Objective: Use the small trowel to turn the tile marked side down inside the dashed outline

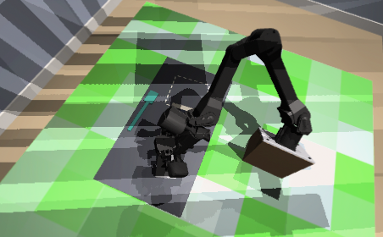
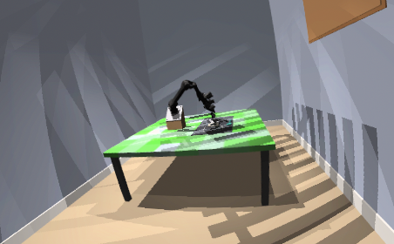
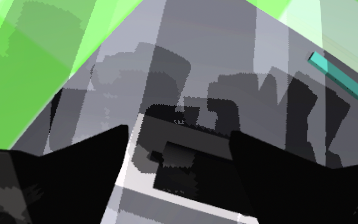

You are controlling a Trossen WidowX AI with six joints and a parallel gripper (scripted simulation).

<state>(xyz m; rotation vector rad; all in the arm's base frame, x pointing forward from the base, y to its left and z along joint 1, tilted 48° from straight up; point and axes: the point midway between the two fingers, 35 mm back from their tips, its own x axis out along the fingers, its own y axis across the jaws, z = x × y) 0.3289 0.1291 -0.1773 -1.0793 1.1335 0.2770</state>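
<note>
My gripper tip is now 60 mm short of the dark mat, 170 mm to the left of it and 100 mm above it. Also, from my gripper tip: teal trowel: 200 mm ahead, 170 mm to the right, 80 mm below; then cream tile: 50 mm ahead, 220 mm to the right, 80 mm below.
</note>
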